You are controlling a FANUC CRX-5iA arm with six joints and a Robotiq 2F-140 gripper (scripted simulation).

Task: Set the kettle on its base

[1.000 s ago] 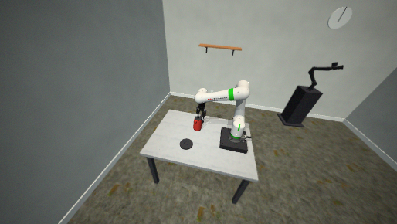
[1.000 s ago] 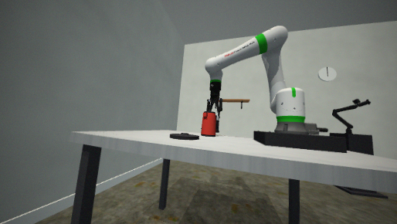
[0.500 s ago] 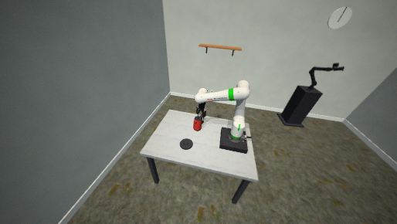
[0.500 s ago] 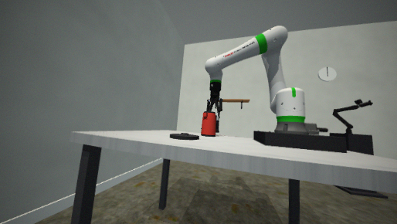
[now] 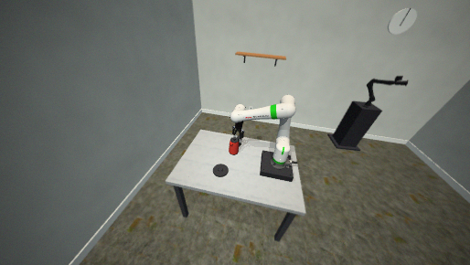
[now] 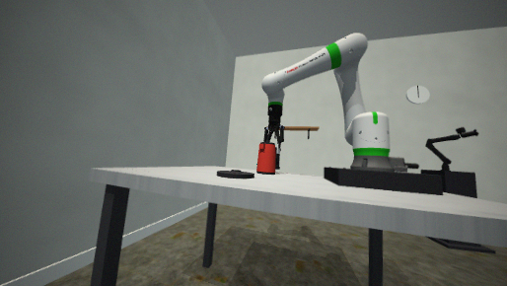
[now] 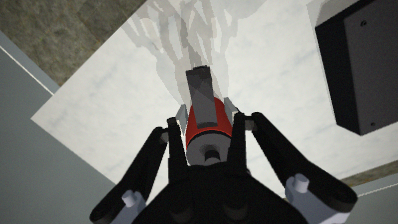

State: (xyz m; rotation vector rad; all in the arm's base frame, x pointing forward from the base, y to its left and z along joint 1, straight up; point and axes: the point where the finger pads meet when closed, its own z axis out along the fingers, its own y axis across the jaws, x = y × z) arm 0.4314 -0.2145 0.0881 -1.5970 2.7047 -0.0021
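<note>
The red kettle is 50 mm below my hand, 20 mm to the left of it and 10 mm ahead of it. Also, from my hand: round black base 340 mm to the left, 140 mm below, 130 mm ahead.
</note>
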